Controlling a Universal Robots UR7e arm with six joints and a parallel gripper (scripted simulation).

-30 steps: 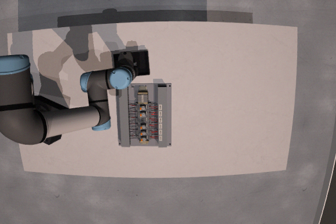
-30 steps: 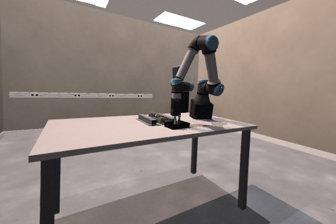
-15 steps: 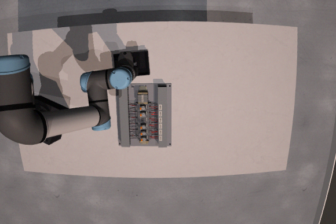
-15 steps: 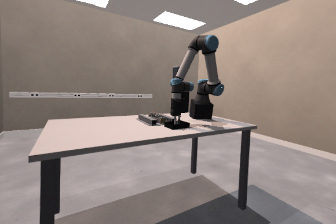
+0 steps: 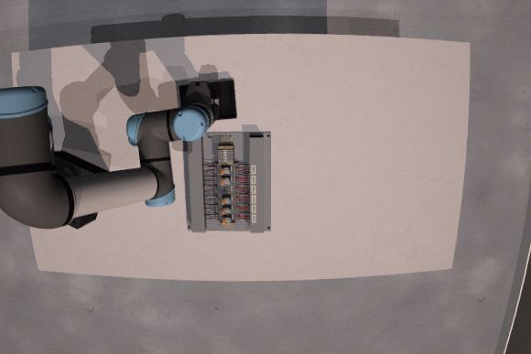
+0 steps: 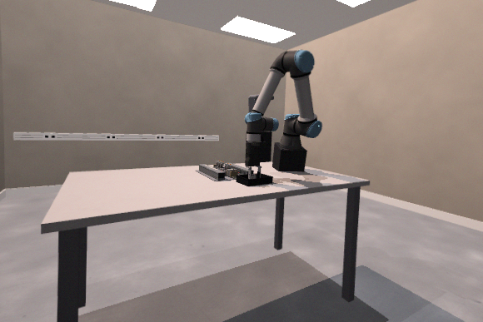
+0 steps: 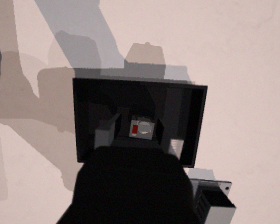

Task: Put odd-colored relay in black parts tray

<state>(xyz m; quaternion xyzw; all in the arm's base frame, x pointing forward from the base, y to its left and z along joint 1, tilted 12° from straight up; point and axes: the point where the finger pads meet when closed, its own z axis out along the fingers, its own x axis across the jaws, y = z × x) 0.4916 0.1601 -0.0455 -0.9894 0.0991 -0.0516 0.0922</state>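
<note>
Right now my hand is 20 mm above the black parts tray. Round my hand: relay panel (260 mm to the right, 20 mm below).
</note>
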